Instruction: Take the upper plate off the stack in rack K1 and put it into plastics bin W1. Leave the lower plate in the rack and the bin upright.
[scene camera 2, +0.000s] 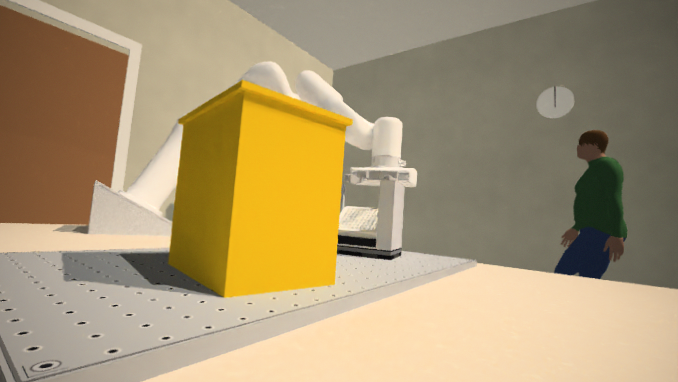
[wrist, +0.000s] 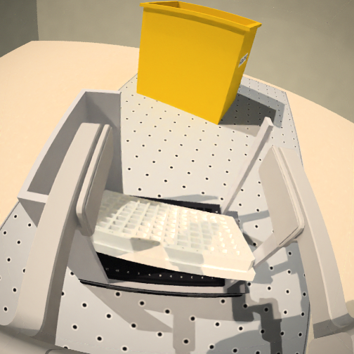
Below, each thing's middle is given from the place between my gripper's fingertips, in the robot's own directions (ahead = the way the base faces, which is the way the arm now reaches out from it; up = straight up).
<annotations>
Now: hand 90 mm above the pale plate (scene camera 2: 361, 222). Round my hand: black plate (wrist: 115, 268) (130 mm below, 10 mm to the right, 10 mm ahead); then yellow plastics bin W1 (scene camera 2: 257, 204) (340 mm to the right, 70 mm below, 40 mm ahead).
</annotations>
